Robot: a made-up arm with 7 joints. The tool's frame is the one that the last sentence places.
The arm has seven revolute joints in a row. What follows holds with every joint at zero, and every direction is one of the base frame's.
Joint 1 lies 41 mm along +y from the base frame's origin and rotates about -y.
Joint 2 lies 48 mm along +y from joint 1 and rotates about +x.
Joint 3 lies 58 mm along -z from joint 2 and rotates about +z.
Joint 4 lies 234 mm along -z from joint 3 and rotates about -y.
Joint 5 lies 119 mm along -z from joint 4 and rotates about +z.
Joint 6 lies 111 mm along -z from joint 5 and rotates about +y.
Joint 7 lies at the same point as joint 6 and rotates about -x.
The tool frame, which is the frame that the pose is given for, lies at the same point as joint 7; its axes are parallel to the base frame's.
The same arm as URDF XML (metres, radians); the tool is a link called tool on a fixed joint. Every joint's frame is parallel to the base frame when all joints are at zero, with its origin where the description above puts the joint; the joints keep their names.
<robot name="arm">
<joint name="joint 1" type="continuous"><parent link="base_link"/><child link="link1"/><origin xyz="0.0000 0.0410 0.0000"/><axis xyz="0 -1 0"/></joint>
<joint name="joint 2" type="continuous"><parent link="link1"/><child link="link2"/><origin xyz="0.0000 0.0480 0.0000"/><axis xyz="1 0 0"/></joint>
<joint name="joint 3" type="continuous"><parent link="link2"/><child link="link3"/><origin xyz="0.0000 0.0000 -0.0580"/><axis xyz="0 0 1"/></joint>
<joint name="joint 4" type="continuous"><parent link="link3"/><child link="link4"/><origin xyz="0.0000 0.0000 -0.2340"/><axis xyz="0 -1 0"/></joint>
<joint name="joint 5" type="continuous"><parent link="link4"/><child link="link5"/><origin xyz="0.0000 0.0000 -0.1190"/><axis xyz="0 0 1"/></joint>
<joint name="joint 6" type="continuous"><parent link="link5"/><child link="link6"/><origin xyz="0.0000 0.0000 -0.1110"/><axis xyz="0 1 0"/></joint>
<joint name="joint 7" type="continuous"><parent link="link6"/><child link="link7"/><origin xyz="0.0000 0.0000 0.0000"/><axis xyz="-1 0 0"/></joint>
<joint name="tool_fixed" type="fixed"><parent link="link7"/><child link="tool"/><origin xyz="0.0000 0.0000 0.0000"/></joint>
<link name="base_link"/>
<link name="link1"/>
<link name="link2"/>
<link name="link3"/>
<link name="link4"/>
<link name="link5"/>
<link name="link6"/>
<link name="link7"/>
<link name="tool"/>
</robot>

